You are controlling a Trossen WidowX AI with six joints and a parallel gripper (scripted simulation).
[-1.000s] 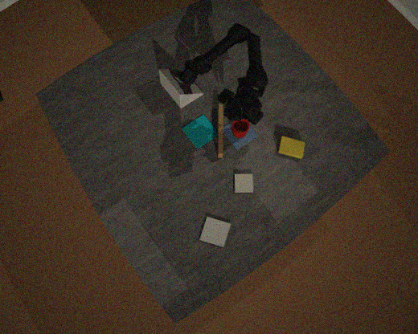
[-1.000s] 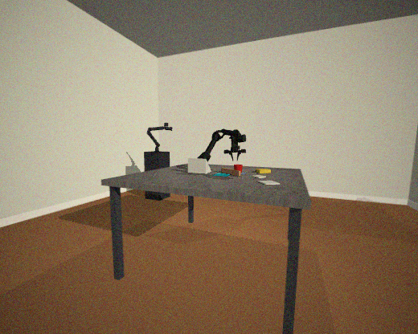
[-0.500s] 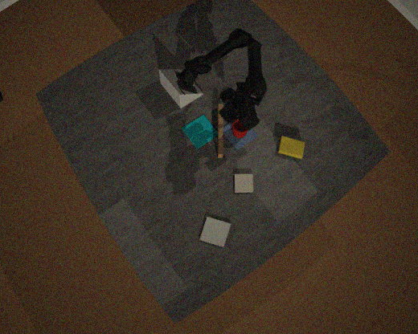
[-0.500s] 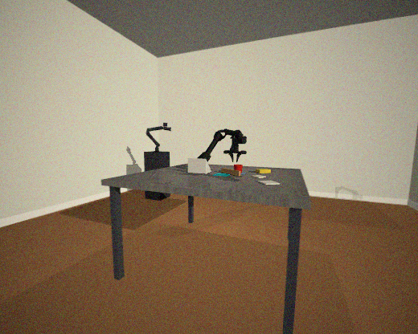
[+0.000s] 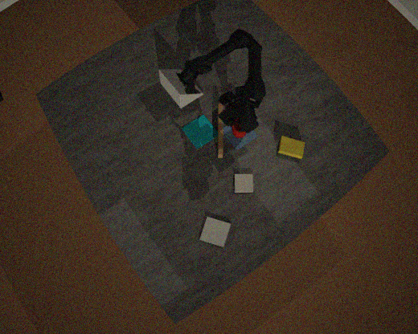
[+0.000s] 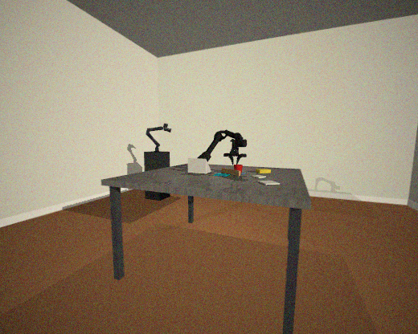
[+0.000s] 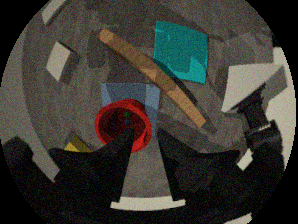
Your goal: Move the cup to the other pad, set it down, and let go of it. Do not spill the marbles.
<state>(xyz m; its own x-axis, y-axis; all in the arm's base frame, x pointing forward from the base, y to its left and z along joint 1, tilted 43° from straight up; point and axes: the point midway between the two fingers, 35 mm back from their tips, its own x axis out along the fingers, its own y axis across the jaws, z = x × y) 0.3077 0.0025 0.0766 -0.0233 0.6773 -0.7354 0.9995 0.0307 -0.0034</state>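
The red cup is 3 cm below my gripper tip and 3 cm ahead of it. The rest, counted from my gripper tip: pale blue pad: 8 cm below, 3 cm ahead; then wooden bar: 7 cm to the right, 6 cm below, 2 cm behind; then teal pad: 13 cm to the right, 8 cm below, 7 cm behind.
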